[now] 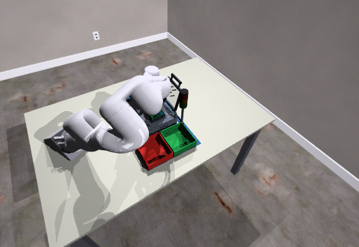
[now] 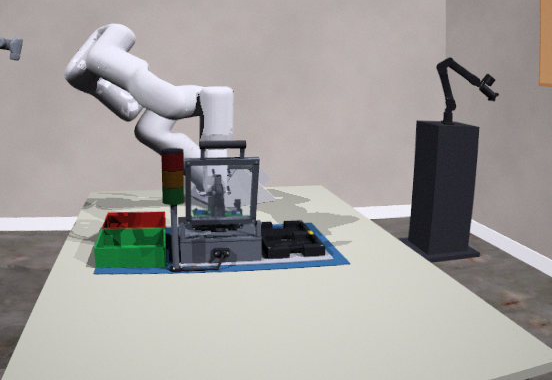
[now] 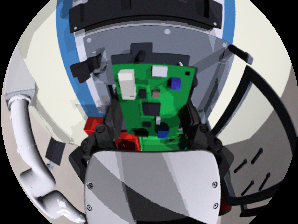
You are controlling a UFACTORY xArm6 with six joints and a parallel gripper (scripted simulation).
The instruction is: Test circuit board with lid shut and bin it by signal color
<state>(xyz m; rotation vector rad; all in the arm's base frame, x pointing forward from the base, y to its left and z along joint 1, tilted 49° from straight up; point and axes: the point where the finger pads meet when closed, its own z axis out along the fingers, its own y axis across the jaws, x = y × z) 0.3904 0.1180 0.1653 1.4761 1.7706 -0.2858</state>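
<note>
The tester plate lies 2 cm below my hand and 1 cm to the left of it. Also, from my hand: green circuit board: right at my hand; green bin: 20 cm to the right, 8 cm below, 4 cm ahead; clear lid: 12 cm ahead, 9 cm above.
</note>
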